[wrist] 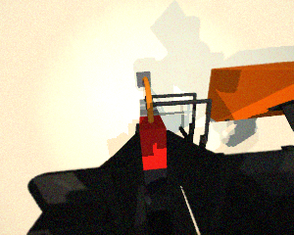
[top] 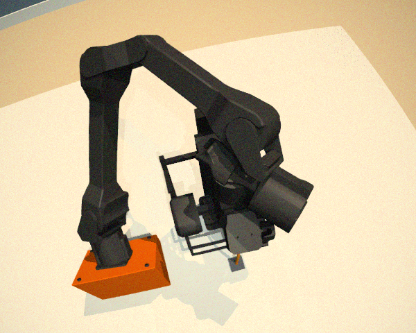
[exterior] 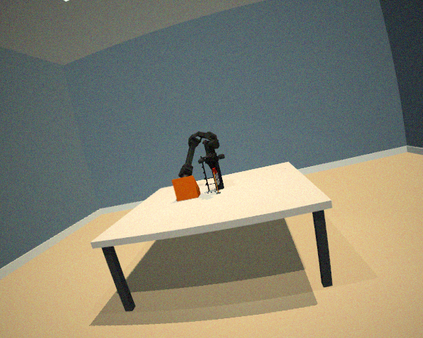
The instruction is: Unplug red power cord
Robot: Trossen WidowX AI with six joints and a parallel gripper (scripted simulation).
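Now: the red plug 10 mm behind my gripper tip and 30 mm to the left of it. From my gripper tip the other things lie so: grey block (40 mm to the right, 160 mm below).
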